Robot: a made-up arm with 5 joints. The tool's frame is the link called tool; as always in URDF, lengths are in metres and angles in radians. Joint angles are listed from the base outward. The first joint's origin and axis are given. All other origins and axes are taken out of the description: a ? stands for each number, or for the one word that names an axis. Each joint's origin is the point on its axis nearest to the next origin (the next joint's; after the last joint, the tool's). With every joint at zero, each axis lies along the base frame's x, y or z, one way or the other. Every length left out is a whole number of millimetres.
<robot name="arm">
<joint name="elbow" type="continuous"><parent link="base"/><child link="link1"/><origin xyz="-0.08 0 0.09" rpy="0 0 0"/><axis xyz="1 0 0"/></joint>
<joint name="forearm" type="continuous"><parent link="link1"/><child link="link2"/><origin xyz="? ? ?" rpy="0 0 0"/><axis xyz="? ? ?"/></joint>
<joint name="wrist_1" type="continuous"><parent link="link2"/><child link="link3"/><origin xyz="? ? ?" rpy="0 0 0"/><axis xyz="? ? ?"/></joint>
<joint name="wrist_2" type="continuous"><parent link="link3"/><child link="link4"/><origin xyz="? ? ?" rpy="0 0 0"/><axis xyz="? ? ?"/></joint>
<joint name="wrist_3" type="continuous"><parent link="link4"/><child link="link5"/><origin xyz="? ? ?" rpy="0 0 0"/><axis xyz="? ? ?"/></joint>
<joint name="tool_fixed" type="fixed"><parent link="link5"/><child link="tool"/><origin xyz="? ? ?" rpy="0 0 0"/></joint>
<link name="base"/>
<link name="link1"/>
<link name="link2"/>
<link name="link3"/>
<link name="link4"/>
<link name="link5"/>
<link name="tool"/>
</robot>
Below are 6 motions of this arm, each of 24 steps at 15 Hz.
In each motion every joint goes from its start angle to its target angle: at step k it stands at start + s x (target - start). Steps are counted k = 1, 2, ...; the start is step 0. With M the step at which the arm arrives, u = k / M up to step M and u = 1 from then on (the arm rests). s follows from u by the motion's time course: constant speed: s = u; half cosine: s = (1 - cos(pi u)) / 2; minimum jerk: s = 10 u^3 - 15 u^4 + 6 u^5.
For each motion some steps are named. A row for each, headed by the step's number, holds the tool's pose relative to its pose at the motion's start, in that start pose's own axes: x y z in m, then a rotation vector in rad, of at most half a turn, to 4 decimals.
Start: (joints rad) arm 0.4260 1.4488 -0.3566 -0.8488 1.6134
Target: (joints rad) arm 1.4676 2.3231 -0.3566 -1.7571 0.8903
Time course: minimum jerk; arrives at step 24
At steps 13, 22, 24:
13: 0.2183 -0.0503 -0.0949 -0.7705 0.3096 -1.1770
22: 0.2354 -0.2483 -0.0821 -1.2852 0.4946 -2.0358
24: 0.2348 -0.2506 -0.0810 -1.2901 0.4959 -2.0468

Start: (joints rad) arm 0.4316 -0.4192 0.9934 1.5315 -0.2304
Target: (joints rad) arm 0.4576 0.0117 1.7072 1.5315 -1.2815
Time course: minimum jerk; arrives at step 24
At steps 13, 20, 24:
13: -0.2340 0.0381 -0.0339 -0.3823 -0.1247 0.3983
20: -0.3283 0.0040 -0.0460 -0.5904 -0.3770 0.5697
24: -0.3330 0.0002 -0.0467 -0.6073 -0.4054 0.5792

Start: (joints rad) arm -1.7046 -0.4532 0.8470 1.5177 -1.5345
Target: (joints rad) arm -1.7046 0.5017 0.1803 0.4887 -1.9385
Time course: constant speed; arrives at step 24
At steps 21, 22, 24:
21: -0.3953 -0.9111 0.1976 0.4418 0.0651 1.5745
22: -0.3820 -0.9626 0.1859 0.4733 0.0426 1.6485
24: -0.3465 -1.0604 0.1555 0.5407 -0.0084 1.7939

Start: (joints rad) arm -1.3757 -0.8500 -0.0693 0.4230 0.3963
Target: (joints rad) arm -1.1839 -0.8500 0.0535 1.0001 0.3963
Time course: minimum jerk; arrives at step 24
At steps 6, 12, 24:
6: 0.0046 -0.0085 -0.0074 -0.0062 -0.0612 0.0109
12: 0.0265 -0.0427 -0.0352 -0.0372 -0.2926 0.0553
24: 0.0621 -0.0901 -0.0667 -0.0923 -0.5762 0.1184

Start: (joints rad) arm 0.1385 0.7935 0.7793 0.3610 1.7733
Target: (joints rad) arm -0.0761 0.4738 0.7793 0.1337 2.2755
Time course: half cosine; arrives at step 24
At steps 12, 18, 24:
12: 0.0201 0.0009 0.0598 0.1246 -0.1393 -0.0045
18: 0.0206 0.0003 0.0976 0.2155 -0.2360 0.0194
24: 0.0180 -0.0005 0.1116 0.2537 -0.2744 0.0359

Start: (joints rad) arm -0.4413 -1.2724 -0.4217 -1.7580 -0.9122
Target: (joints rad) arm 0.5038 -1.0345 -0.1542 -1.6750 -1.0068
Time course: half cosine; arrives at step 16
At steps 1, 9, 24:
1: -0.0009 -0.0020 0.0003 0.0078 -0.0028 -0.0007
9: -0.0611 -0.1358 -0.0201 0.4709 -0.1646 0.0033
24: -0.1001 -0.2242 -0.0814 0.7650 -0.2771 0.0581

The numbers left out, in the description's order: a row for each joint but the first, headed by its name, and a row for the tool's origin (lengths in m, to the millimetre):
forearm: xyz 0 0.01 0.33, axis 0 1 0
wrist_1: xyz 0.23 0 -0.24, axis -1 0 0
wrist_2: xyz 0 0.09 0.16, axis 0 -1 0
wrist_3: xyz -0.14 0 -0.21, axis 1 0 0
tool: xyz 0 0.34 0.1

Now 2 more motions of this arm.
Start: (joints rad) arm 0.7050 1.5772 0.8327 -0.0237 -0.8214
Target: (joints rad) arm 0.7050 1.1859 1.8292 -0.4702 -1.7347
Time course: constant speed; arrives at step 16
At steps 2, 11, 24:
2: 0.0112 0.0079 -0.0886 -0.2365 0.0504 -0.0091
11: -0.0214 -0.1630 -0.4011 -1.2446 0.4355 0.0150
24: -0.1038 -0.3165 -0.4293 -1.7310 0.7635 0.1252

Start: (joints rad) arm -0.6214 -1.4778 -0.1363 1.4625 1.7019
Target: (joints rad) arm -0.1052 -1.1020 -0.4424 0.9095 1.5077
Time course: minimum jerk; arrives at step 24
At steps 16, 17, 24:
16: 0.0629 0.1580 0.0785 -0.4796 -0.5068 -0.5842
17: 0.0696 0.1677 0.0841 -0.5055 -0.5511 -0.6230
24: 0.0876 0.1928 0.0999 -0.5659 -0.6725 -0.7221

